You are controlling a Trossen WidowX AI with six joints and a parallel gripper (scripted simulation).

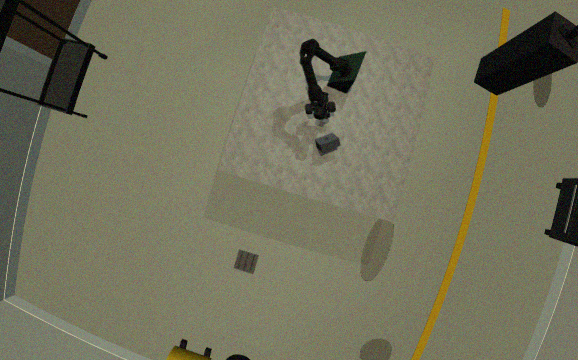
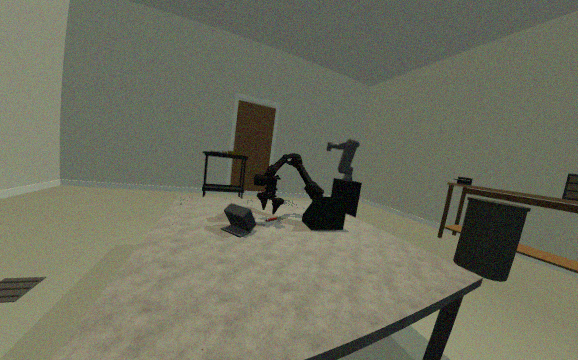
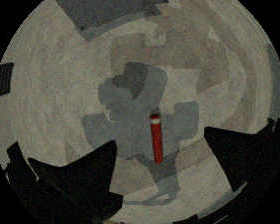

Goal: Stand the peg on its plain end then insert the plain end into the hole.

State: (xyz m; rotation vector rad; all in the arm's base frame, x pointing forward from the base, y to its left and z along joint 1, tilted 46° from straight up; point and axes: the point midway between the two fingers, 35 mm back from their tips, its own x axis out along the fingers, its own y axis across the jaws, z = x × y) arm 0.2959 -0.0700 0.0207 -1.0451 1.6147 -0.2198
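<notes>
The red peg is 5 cm below my gripper tip, 1 cm to the right of it and 1 cm behind it. The rest, counted from my gripper tip: sloped grey panel (16 cm ahead, 14 cm to the left, 1 cm above).
</notes>
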